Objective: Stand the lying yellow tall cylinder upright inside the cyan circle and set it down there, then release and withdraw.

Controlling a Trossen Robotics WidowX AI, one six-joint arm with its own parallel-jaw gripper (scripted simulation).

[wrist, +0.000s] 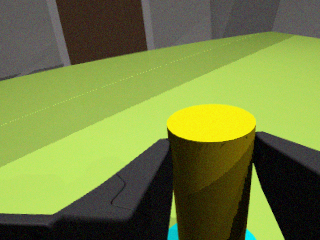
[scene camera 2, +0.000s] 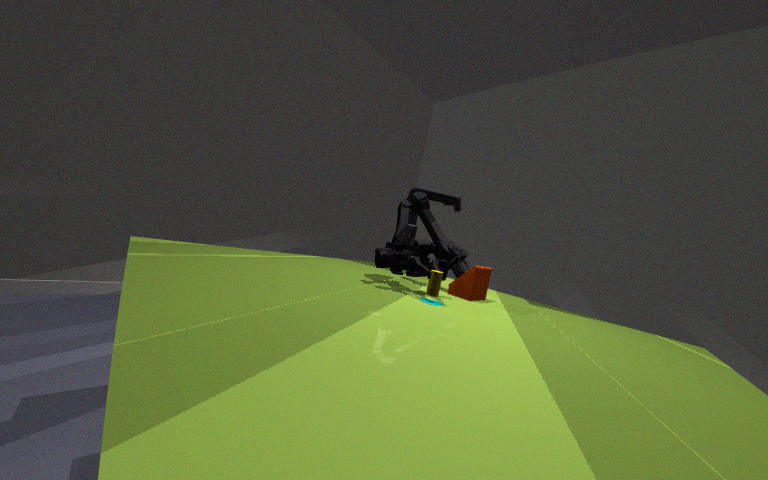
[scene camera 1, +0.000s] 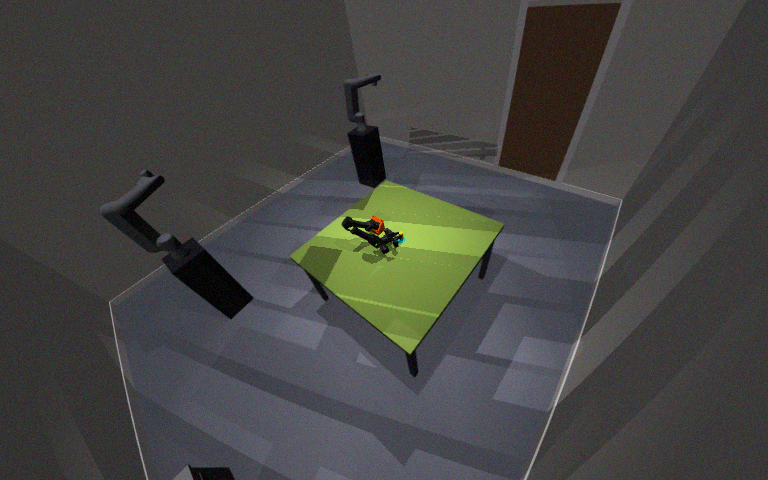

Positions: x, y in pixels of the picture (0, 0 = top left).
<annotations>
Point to a yellow tall cylinder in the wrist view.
212, 145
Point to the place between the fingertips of the gripper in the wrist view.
At 211, 146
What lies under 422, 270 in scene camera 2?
The gripper.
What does the gripper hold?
A yellow tall cylinder.
</annotations>
